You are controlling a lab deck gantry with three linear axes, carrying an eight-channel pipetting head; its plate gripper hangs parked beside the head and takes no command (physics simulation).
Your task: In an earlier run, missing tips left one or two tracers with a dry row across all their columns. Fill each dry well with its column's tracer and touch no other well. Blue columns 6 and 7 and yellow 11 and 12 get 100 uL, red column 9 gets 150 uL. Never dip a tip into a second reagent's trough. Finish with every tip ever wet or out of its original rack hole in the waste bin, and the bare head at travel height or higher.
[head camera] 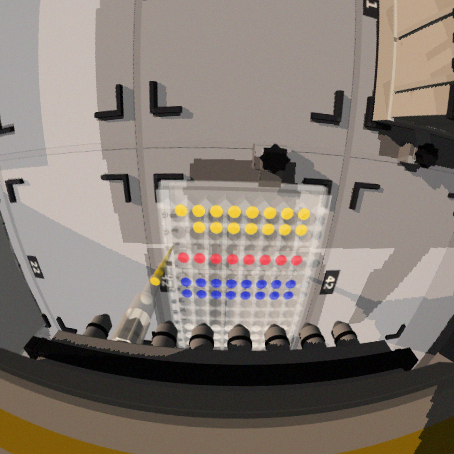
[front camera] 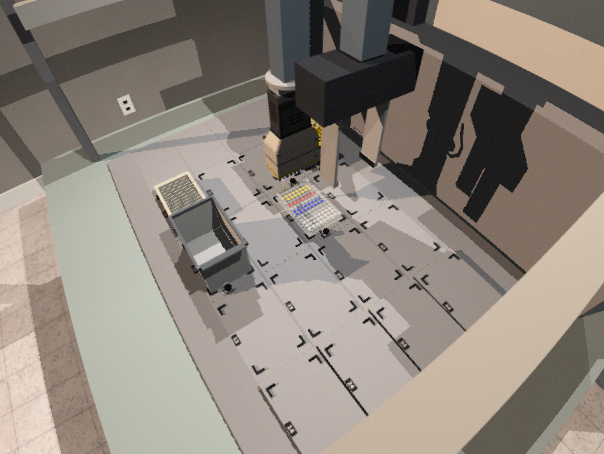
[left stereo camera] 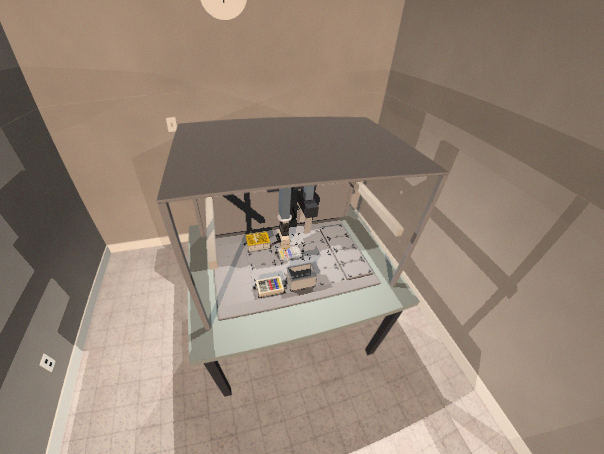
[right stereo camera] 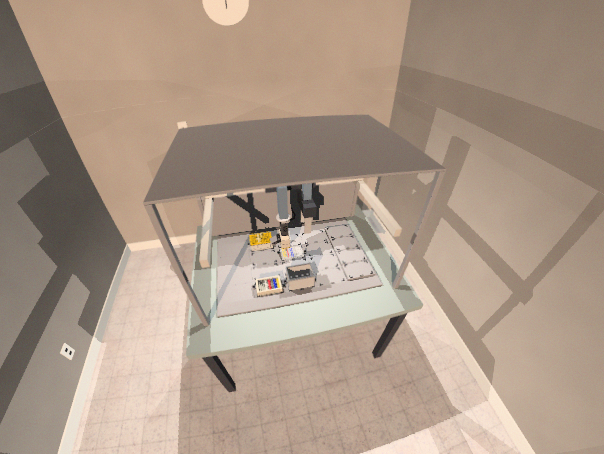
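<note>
The well plate (front camera: 312, 216) (head camera: 320, 225) (left stereo camera: 295, 252) (right stereo camera: 296, 252) lies under the pipetting head (front camera: 291, 152) (head camera: 220, 362) (left stereo camera: 285, 242) (right stereo camera: 285, 242). In the head view, the outer yellow column (head camera: 234, 212) is full; the inner yellow column (head camera: 251, 229) has a dry well (head camera: 179, 230) at its left end. The red column (head camera: 232, 259) and both blue columns (head camera: 231, 284) show no gap. One tip (head camera: 162, 267) with yellow liquid sits on the second nozzle from the left, its end near the plate's left edge; its height is unclear. The other nozzles are bare. My parked gripper (front camera: 350, 172) is open and empty.
The grey waste bin (front camera: 230, 265) (left stereo camera: 302, 282) (right stereo camera: 301, 282) stands beside the trough rack (front camera: 179, 192) (left stereo camera: 270, 293) (right stereo camera: 269, 292) at the front. The yellow-topped tip rack (head camera: 420, 62) (left stereo camera: 258, 240) (right stereo camera: 260, 239) stands at the back left in the stereo views. Black knobs (head camera: 275, 158) (front camera: 326, 231) flank the plate.
</note>
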